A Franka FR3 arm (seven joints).
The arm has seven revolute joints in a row. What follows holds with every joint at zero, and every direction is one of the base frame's.
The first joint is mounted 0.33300 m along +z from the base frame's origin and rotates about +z.
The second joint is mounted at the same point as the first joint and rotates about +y.
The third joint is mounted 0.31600 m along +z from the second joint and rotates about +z.
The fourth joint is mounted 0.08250 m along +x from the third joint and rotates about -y.
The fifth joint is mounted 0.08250 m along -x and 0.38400 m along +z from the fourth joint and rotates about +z.
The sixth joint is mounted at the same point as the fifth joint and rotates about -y.
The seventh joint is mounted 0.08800 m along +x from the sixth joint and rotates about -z.
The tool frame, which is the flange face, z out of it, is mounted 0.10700 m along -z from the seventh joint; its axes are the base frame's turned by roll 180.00, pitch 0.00 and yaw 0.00 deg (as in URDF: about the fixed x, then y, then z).
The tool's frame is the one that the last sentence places.
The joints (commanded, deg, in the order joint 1, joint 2, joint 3, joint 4, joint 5, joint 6, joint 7), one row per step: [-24.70 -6.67 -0.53 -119.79 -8.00 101.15 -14.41]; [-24.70 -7.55 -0.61 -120.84 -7.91 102.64 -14.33]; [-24.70 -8.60 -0.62 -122.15 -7.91 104.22 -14.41]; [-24.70 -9.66 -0.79 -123.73 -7.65 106.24 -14.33]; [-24.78 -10.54 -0.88 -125.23 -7.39 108.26 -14.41]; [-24.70 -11.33 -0.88 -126.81 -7.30 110.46 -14.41]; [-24.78 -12.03 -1.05 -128.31 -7.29 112.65 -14.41]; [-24.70 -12.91 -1.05 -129.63 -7.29 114.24 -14.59]
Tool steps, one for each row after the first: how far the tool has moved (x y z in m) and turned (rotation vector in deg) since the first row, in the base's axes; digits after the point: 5 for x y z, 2 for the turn. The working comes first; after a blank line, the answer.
Tool pose at each row, in the base's axes (x y z in m, rotation vector in deg; the steps are taken from these numbers as rounded here): [0.44254 -0.22217 0.45938 175.15 -12.92 -21.28]; [0.44027 -0.22132 0.46035 175.06 -13.03 -19.27]; [0.43722 -0.21952 0.46083 174.90 -12.73 -17.31]; [0.43364 -0.21848 0.45969 174.91 -12.99 -14.97]; [0.43059 -0.21767 0.45766 174.94 -13.02 -12.78]; [0.42859 -0.21520 0.45451 174.78 -12.67 -10.64]; [0.42560 -0.21545 0.45127 174.54 -12.77 -8.57]; [0.42291 -0.21293 0.45016 174.34 -12.17 -6.88]

[-0.00227 0.00085 0.00097 -0.41 -1.26 0.00]; [-0.00532 0.00265 0.00145 -0.85 -2.48 0.26]; [-0.00890 0.00369 0.00031 -1.17 -3.98 0.16]; [-0.01195 0.00450 -0.00172 -1.41 -5.39 0.20]; [-0.01395 0.00697 -0.00487 -1.81 -6.74 0.49]; [-0.01694 0.00672 -0.00811 -2.25 -8.05 0.49]; [-0.01963 0.00924 -0.00922 -2.60 -9.12 0.94]
